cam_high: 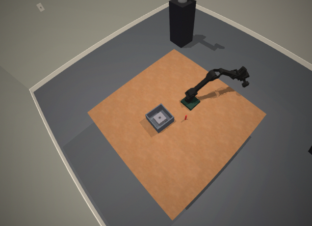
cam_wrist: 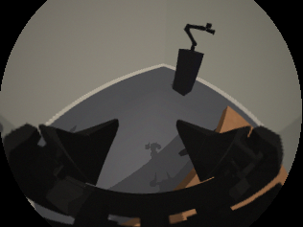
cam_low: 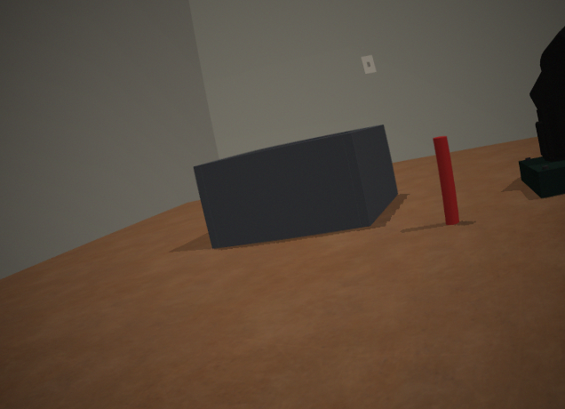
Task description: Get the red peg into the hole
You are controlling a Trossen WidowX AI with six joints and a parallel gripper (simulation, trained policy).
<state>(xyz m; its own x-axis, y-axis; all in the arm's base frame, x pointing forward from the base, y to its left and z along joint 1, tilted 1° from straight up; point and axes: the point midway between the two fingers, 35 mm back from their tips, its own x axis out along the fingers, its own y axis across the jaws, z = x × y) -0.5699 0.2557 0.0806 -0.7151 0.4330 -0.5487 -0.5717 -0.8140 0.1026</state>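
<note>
The red peg is 76 cm ahead of my gripper tip, 14 cm to the right of it and 6 cm below it. Round my gripper tip: grey box 94 cm ahead, 30 cm to the right, 7 cm below; pale plate 94 cm ahead, 30 cm to the right, 5 cm below.
</note>
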